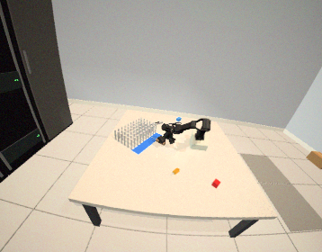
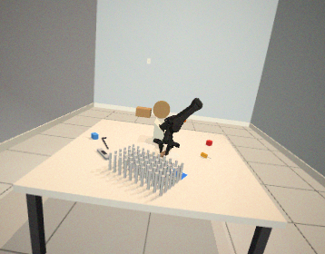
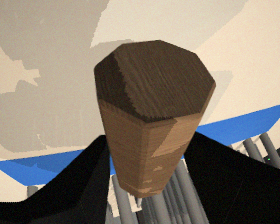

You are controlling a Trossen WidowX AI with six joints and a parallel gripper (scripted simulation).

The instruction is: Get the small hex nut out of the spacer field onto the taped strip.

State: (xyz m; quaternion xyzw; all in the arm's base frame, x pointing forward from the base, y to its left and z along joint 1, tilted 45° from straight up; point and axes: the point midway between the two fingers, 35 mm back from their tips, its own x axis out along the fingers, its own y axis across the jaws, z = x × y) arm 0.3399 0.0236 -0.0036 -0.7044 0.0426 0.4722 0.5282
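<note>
Right now the blue taped strip is 110 mm ahead of my gripper tip, 30 mm to the right of it and 30 mm below it. From my gripper tip the other things lie so: orange-handled tool 320 mm to the left, 100 mm behind, 20 mm below; then flat grey tool 400 mm to the right, 20 mm below, 20 mm ahead; then red cube 430 mm to the left, 380 mm behind, 10 mm below.
</note>
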